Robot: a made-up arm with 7 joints. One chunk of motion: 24 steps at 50 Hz.
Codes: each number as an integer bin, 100 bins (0 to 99) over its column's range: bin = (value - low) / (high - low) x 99, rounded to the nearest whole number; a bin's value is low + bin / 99 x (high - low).
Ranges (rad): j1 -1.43..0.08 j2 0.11..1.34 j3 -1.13..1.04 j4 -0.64..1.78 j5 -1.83..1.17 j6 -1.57..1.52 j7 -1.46..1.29
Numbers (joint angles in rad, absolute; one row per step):
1: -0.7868 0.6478 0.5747 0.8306 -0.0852 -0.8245 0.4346
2: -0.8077 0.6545 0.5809 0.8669 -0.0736 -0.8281 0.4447
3: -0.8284 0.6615 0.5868 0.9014 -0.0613 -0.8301 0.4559
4: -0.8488 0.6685 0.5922 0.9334 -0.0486 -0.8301 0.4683
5: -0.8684 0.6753 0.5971 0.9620 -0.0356 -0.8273 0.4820
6: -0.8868 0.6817 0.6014 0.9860 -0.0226 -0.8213 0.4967
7: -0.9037 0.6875 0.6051 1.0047 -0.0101 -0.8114 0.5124
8: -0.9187 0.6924 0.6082 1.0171 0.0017 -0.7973 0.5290
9: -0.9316 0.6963 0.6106 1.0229 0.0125 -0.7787 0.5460
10: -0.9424 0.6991 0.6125 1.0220 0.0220 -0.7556 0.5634
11: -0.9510 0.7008 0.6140 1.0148 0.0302 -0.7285 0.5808
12: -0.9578 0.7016 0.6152 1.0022 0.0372 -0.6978 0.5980
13: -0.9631 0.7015 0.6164 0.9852 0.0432 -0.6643 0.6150
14: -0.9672 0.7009 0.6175 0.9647 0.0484 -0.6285 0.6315
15: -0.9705 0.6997 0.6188 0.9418 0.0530 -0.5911 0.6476
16: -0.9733 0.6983 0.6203 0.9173 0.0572 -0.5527 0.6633
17: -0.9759 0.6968 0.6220 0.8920 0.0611 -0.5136 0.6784
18: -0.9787 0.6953 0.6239 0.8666 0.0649 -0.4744 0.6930
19: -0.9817 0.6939 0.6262 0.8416 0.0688 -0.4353 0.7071
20: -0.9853 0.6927 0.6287 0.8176 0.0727 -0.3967 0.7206
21: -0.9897 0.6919 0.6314 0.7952 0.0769 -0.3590 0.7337
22: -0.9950 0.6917 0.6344 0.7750 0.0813 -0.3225 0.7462
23: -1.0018 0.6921 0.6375 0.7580 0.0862 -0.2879 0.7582
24: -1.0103 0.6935 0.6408 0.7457 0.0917 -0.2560 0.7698
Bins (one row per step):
1: 42 43 78 60 58 24 68
2: 41 44 78 62 58 24 69
3: 39 44 78 63 58 24 69
4: 38 45 79 64 59 24 69
5: 37 45 79 66 59 24 70
6: 36 46 79 67 60 24 70
7: 35 46 79 67 60 24 71
8: 34 47 79 68 60 25 72
9: 33 47 79 68 61 25 72
10: 32 47 79 68 61 26 73
11: 31 48 80 68 61 27 73
12: 31 48 80 67 62 28 74
13: 31 48 80 66 62 29 75
14: 30 48 80 66 62 30 75
15: 30 47 80 65 62 31 76
16: 30 47 80 64 62 33 76
17: 30 47 80 63 62 34 77
18: 30 47 80 62 63 35 78
19: 29 47 80 61 63 36 78
20: 29 47 80 60 63 38 79
21: 29 47 80 59 63 39 79
22: 29 47 80 58 63 40 79
23: 28 47 81 57 63 41 80
24: 28 47 81 57 63 42 80

